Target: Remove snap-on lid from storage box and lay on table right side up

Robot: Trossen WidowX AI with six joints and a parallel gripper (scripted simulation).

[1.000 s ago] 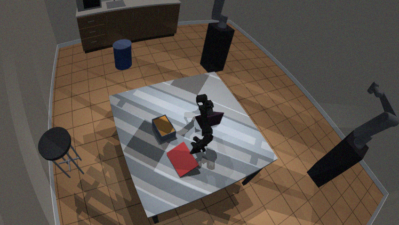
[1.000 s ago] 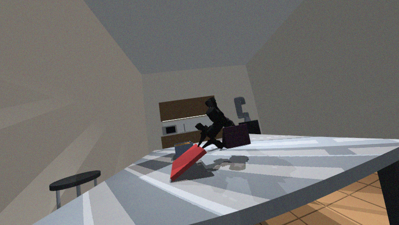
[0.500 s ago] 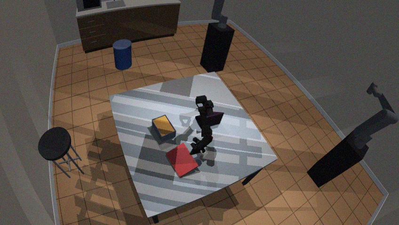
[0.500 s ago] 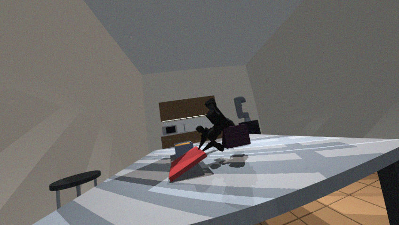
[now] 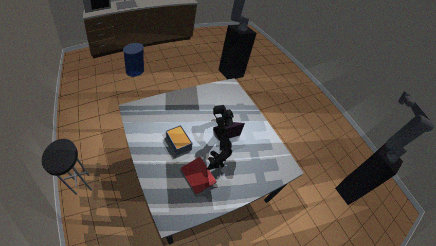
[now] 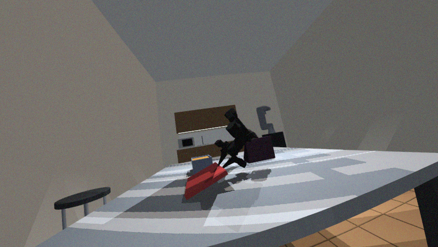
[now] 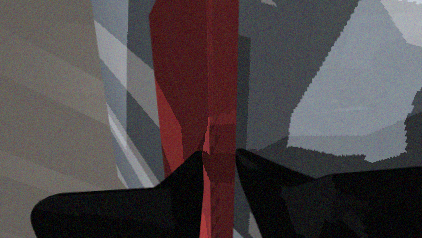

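Now: gripper tip 80 mm short of the red lid and 30 mm above it. The rest, counted from my gripper tip: storage box: 70 mm ahead, 340 mm to the right, 20 mm below.
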